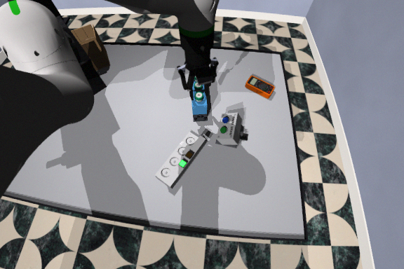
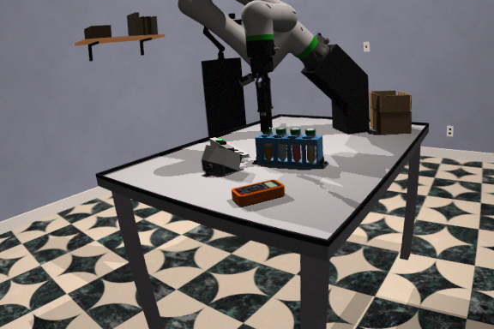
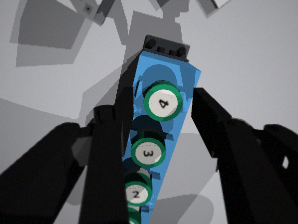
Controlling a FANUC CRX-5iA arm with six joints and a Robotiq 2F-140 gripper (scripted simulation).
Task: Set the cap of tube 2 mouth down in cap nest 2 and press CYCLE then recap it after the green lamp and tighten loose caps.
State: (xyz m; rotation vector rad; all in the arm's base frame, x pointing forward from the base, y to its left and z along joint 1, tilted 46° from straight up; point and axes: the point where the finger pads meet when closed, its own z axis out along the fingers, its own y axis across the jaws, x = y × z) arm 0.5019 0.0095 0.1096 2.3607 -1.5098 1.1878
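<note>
Right now my hand is 130 mm to the left of the green ready key, 90 mm short of it and 80 mm above it. Also, from my hand: blue cycle key (100 mm ahead, 90 mm to the right, 80 mm below); key housing (110 mm to the right, 110 mm ahead, 90 mm below); cap (100 mm to the left, 30 mm below).
</note>
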